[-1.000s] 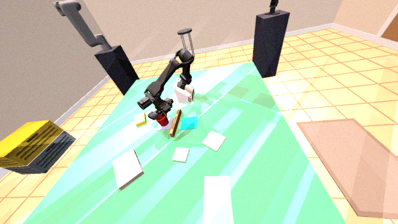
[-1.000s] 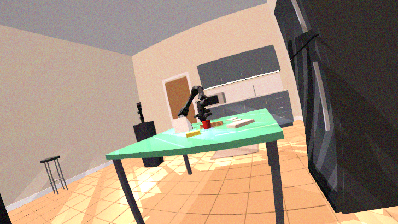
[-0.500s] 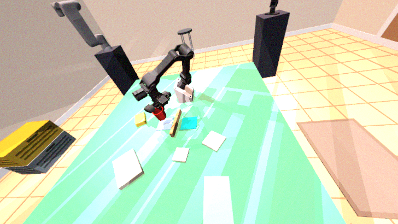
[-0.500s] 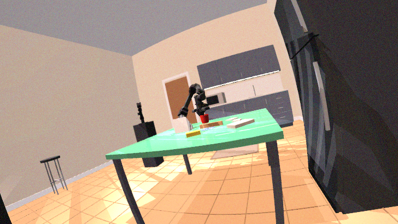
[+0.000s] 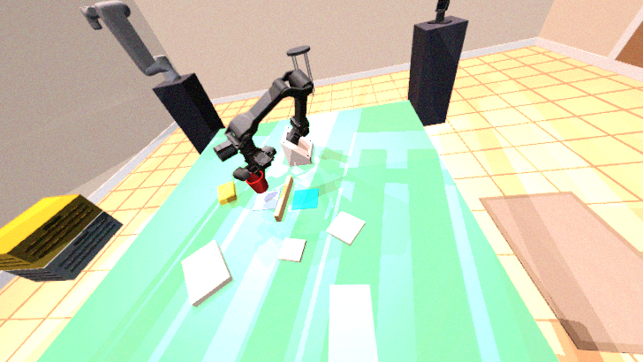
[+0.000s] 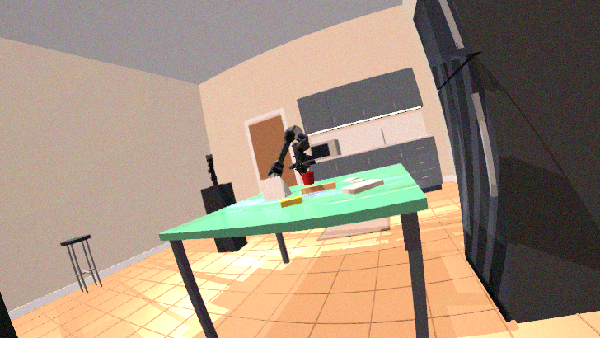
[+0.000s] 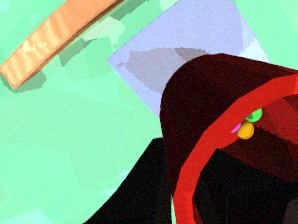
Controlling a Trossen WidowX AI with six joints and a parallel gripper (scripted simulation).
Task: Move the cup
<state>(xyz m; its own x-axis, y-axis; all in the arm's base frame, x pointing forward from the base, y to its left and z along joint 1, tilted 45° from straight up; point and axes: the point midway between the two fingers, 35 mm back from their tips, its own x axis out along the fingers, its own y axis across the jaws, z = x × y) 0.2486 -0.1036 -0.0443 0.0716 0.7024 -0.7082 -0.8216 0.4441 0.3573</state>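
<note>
The cyan pad lies 60 mm ahead of my gripper tip, 160 mm to the left of it and 110 mm below it. Round my gripper tip: red cup: 20 mm ahead, 20 mm to the right; pale lilac pad: 30 mm ahead, 20 mm to the right, 110 mm below; long wooden bar: 50 mm ahead, 70 mm to the left, 90 mm below.
</note>
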